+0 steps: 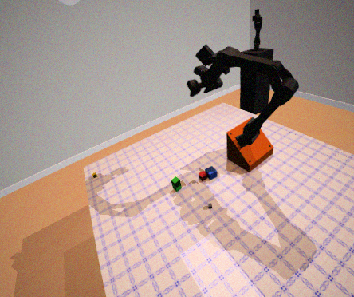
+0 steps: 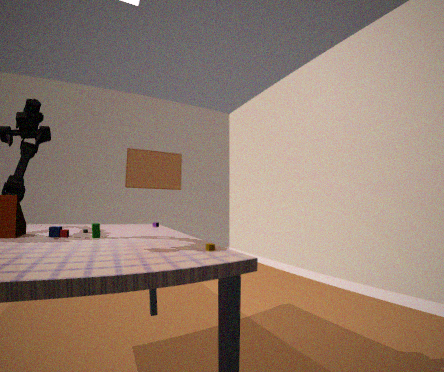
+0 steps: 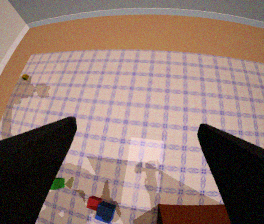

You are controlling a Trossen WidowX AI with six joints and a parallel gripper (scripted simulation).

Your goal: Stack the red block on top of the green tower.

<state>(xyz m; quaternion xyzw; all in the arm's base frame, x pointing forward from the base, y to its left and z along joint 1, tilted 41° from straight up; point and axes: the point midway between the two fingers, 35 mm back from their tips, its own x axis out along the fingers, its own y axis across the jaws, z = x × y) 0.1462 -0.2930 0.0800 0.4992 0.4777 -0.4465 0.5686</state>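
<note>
My gripper tip is now 13 cm short of the red block, 18 cm to the right of it and 36 cm above it. Also, from my gripper tip: dark cube 20 cm ahead, 35 cm to the left, 36 cm below; green block 27 cm ahead, 17 cm to the left, 32 cm below; blue block 9 cm ahead, 20 cm to the left, 35 cm below.
</note>
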